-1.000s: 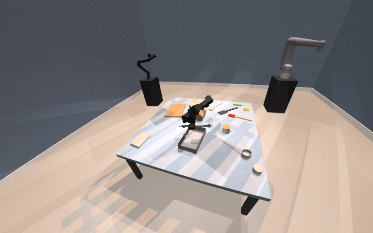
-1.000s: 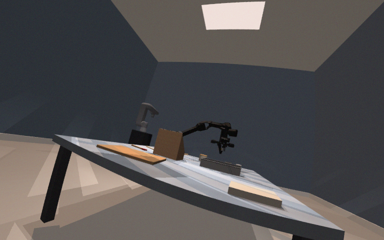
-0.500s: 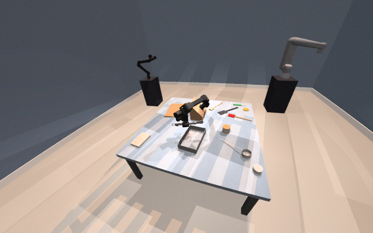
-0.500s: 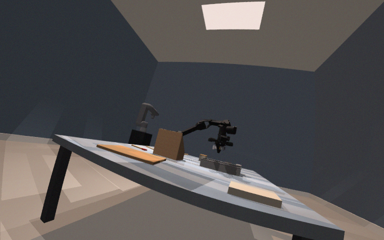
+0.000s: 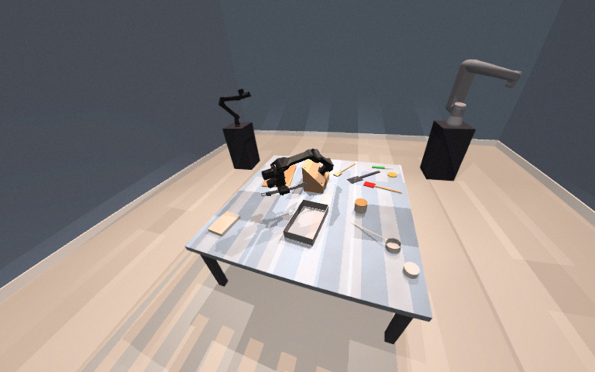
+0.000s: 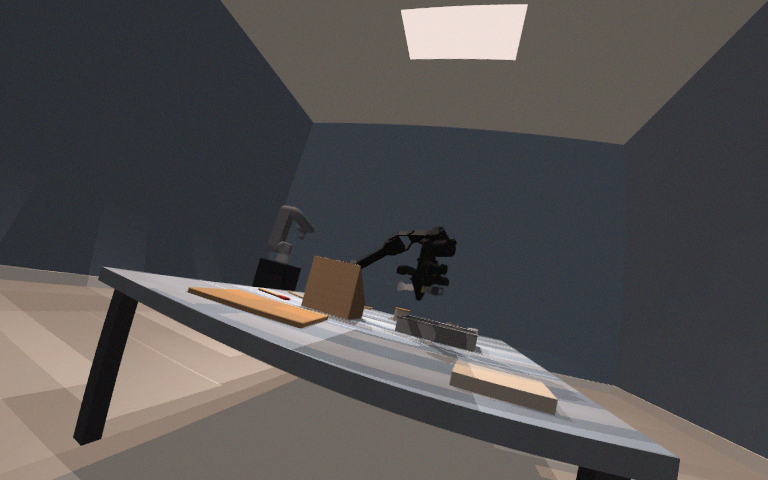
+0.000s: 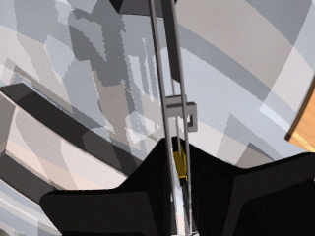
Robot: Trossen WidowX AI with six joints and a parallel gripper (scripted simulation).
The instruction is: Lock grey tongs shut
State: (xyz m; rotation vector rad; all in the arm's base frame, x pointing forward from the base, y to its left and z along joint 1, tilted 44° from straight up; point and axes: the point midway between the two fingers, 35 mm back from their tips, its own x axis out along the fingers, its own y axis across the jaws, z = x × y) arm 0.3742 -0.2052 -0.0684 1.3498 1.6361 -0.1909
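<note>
My gripper tip is 450 mm past the wooden board, 190 mm to the left of it and 130 mm above it. The rest, counted from my gripper tip: roasting tin: 180 mm to the left, 110 mm below, 90 mm ahead; then white disc: 730 mm to the left, 320 mm ahead, 120 mm below; then pale slab: 360 mm to the right, 200 mm ahead, 120 mm below.
</note>
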